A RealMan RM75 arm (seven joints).
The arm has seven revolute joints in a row. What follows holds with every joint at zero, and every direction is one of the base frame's.
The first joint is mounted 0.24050 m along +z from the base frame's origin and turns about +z.
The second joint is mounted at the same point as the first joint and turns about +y.
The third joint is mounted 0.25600 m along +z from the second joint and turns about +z.
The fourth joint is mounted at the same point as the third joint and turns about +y.
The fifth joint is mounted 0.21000 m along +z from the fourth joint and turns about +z.
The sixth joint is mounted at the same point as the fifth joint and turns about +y.
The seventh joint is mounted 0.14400 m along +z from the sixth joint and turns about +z.
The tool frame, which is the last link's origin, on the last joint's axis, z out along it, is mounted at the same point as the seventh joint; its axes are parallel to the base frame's.
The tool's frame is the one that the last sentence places.
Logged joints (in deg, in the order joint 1, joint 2, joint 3, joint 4, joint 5, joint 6, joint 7), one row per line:
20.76, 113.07, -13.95, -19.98, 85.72, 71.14, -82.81
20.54, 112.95, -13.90, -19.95, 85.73, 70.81, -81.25
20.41, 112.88, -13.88, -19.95, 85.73, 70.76, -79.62
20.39, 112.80, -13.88, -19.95, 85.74, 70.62, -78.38
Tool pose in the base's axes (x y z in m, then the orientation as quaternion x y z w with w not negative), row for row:
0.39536, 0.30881, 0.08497, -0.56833, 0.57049, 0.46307, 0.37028
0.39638, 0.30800, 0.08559, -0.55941, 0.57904, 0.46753, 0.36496
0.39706, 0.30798, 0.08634, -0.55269, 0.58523, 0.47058, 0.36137
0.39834, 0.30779, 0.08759, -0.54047, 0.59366, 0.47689, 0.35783
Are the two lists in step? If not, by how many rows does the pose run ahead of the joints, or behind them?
The pose runs 1 row ahead of the joints: the pose in row i belongs to the joints in row i + 1.
